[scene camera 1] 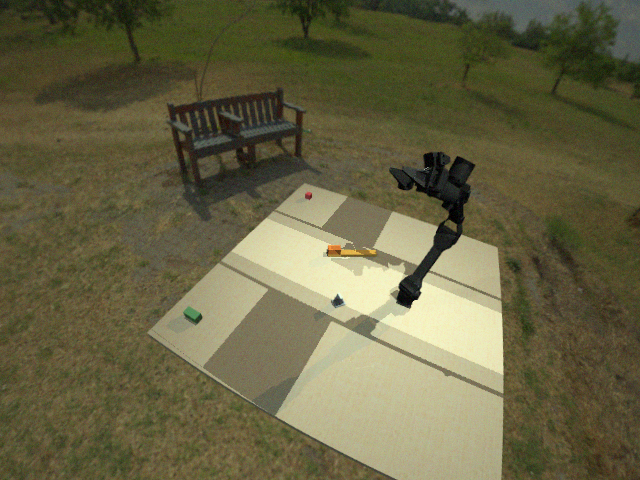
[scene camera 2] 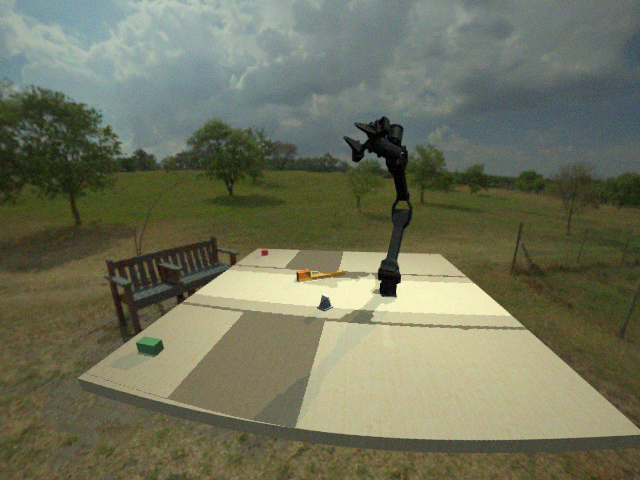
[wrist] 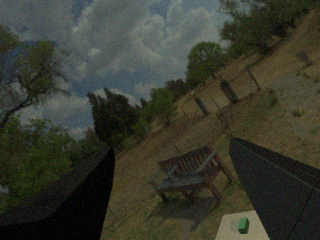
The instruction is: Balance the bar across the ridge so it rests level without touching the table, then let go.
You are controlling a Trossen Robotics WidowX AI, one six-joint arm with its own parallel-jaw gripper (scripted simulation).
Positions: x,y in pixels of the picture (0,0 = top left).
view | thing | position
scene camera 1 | gripper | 396,168
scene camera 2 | gripper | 349,130
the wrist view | gripper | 172,150
